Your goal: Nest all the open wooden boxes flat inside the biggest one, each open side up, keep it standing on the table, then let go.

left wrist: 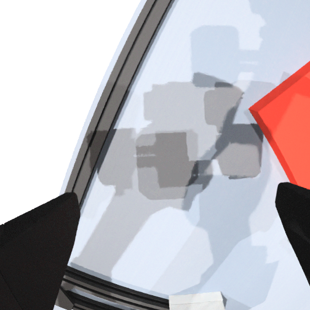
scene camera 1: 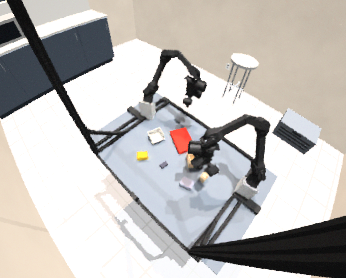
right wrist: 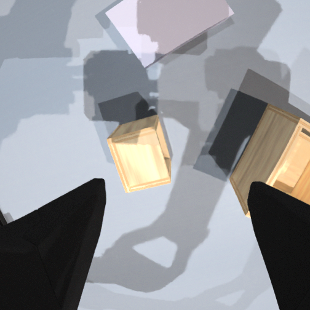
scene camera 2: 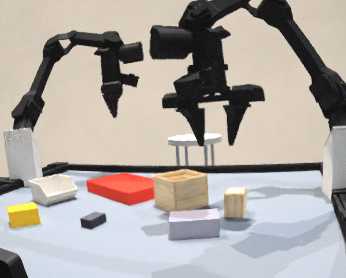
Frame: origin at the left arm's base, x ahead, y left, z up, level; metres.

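Seen in the pictures: left gripper, between the fingertips: [scene camera 2: 115,117]; right gripper, between the fingertips: [scene camera 2: 216,146]; left arm's base, origin of its link: [scene camera 1: 147,102] [scene camera 2: 21,137]; right arm's base, origin of its link: [scene camera 1: 251,183].
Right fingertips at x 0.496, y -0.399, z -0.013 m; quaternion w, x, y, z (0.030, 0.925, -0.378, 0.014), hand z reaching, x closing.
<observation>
Offsets run from my right fingertips to a thing's top centre.
The biggest wooden box [scene camera 1: 190,160] [scene camera 2: 181,194] [right wrist: 261,147] stands on the table, open side up. Inner rims show in its opening in scene camera 2, and part of a lighter inside [right wrist: 295,165] shows at the right edge of the right wrist view. A small wooden box @(0.034 m ahead, 0.002 m right, 0.087 m down) [scene camera 1: 204,177] [scene camera 2: 235,203] [right wrist: 141,157] stands apart beside it; a thin rim frames its upper face, but I cannot tell which side is open. My right gripper [scene camera 2: 216,145] [right wrist: 178,191] is open and empty, above and behind the boxes. My left gripper [scene camera 2: 114,116] [left wrist: 179,200] is open and empty, high at the left.
A lilac block @(0.058 m back, 0.070 m right, 0.100 m down) [scene camera 1: 186,183] [scene camera 2: 194,224] [right wrist: 170,25] lies near the wooden boxes. A red slab @(0.168 m back, 0.238 m left, 0.105 m down) [scene camera 1: 181,140] [scene camera 2: 122,188] [left wrist: 290,120], a white tray @(0.355 m back, 0.205 m left, 0.082 m down) [scene camera 1: 156,136] [scene camera 2: 53,193], a yellow block @(0.391 m back, 0.027 m left, 0.099 m down) [scene camera 1: 142,156] [scene camera 2: 23,215] and a dark block @(0.235 m back, 0.012 m left, 0.115 m down) [scene camera 1: 163,164] [scene camera 2: 93,220] lie farther left.
</observation>
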